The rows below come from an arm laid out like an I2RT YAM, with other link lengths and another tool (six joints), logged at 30 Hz.
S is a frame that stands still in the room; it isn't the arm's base.
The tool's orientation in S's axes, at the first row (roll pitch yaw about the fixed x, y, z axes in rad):
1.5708, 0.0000, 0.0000
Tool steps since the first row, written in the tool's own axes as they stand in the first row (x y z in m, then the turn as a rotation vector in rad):
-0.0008, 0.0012, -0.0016, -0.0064, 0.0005, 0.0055
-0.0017, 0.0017, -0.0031, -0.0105, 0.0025, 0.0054
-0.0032, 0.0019, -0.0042, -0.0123, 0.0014, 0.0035
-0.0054, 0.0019, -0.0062, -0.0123, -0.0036, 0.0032
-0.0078, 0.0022, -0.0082, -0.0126, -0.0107, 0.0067
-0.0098, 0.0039, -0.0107, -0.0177, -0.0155, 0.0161
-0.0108, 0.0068, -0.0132, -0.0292, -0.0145, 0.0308
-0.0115, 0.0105, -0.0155, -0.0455, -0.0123, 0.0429
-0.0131, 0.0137, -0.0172, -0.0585, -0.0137, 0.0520
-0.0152, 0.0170, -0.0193, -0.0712, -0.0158, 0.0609
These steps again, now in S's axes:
-0.0008, 0.0016, 0.0012, -0.0064, -0.0055, 0.0005
-0.0017, 0.0031, 0.0017, -0.0105, -0.0054, 0.0025
-0.0032, 0.0042, 0.0019, -0.0123, -0.0035, 0.0014
-0.0054, 0.0062, 0.0019, -0.0123, -0.0032, -0.0036
-0.0078, 0.0082, 0.0022, -0.0126, -0.0067, -0.0107
-0.0098, 0.0107, 0.0039, -0.0177, -0.0161, -0.0155
-0.0108, 0.0132, 0.0068, -0.0292, -0.0308, -0.0145
-0.0115, 0.0155, 0.0105, -0.0455, -0.0429, -0.0123
-0.0131, 0.0172, 0.0137, -0.0585, -0.0520, -0.0137
-0.0152, 0.0193, 0.0170, -0.0712, -0.0609, -0.0158

